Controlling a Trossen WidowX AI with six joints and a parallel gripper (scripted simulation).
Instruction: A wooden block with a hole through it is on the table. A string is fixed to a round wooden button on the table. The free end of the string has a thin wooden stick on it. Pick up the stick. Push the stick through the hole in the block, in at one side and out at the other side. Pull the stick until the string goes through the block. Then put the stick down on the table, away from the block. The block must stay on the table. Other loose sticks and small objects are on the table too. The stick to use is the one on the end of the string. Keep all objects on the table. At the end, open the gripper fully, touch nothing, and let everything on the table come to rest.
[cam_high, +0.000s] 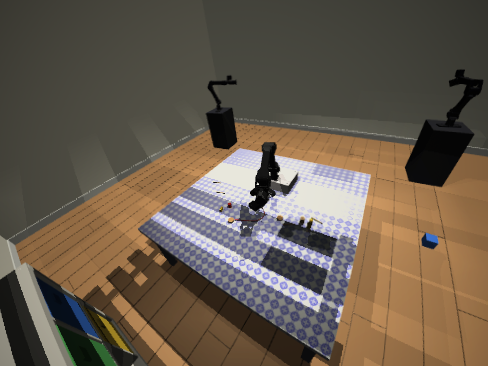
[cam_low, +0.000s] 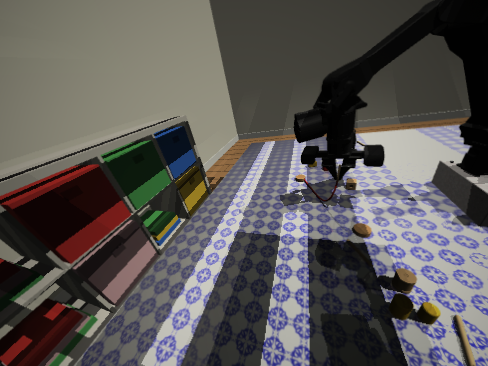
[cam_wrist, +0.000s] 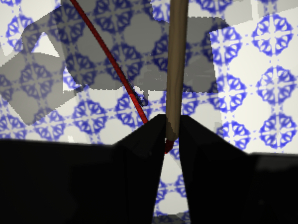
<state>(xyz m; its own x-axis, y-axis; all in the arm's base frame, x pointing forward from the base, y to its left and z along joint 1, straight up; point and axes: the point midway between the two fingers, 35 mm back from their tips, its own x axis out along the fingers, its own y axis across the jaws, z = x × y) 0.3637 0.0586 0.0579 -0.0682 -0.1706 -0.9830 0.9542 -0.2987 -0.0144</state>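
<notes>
Now: the wooden block 110 mm to the right of my gripper tip, 90 mm below it and 70 mm behind it. Also, from my gripper tip: red cylinder 260 mm to the right, 90 mm below, 10 mm behind; round wooden button 190 mm to the right, 100 mm below, 100 mm ahead; yellow cube 300 mm to the right, 90 mm below, 40 mm ahead.
</notes>
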